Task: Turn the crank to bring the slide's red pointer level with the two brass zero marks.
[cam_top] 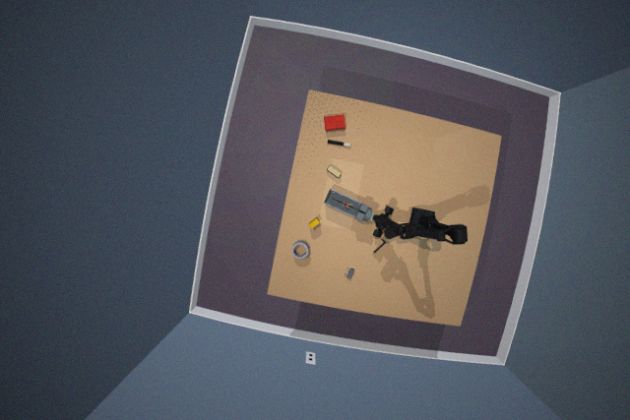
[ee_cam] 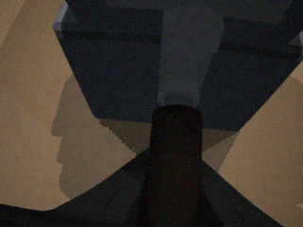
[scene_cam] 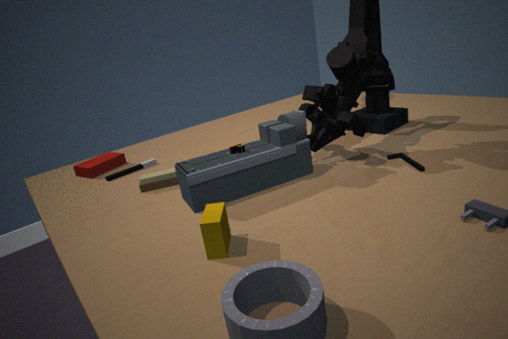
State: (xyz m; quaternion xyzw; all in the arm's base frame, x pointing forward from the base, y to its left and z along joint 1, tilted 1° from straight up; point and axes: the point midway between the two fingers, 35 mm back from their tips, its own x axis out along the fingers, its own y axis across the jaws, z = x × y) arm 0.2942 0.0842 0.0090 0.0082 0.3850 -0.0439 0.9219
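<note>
Right now the red pointer is 180 mm ahead of my gripper tip, 10 mm to the right of it and 50 mm above it. The rest, counted from my gripper tip: black hex key: 130 mm behind, 140 mm to the left, 30 mm below; then yellow block: 310 mm ahead, 160 mm to the left; then black crank handle: 20 mm behind, 30 mm above.
</note>
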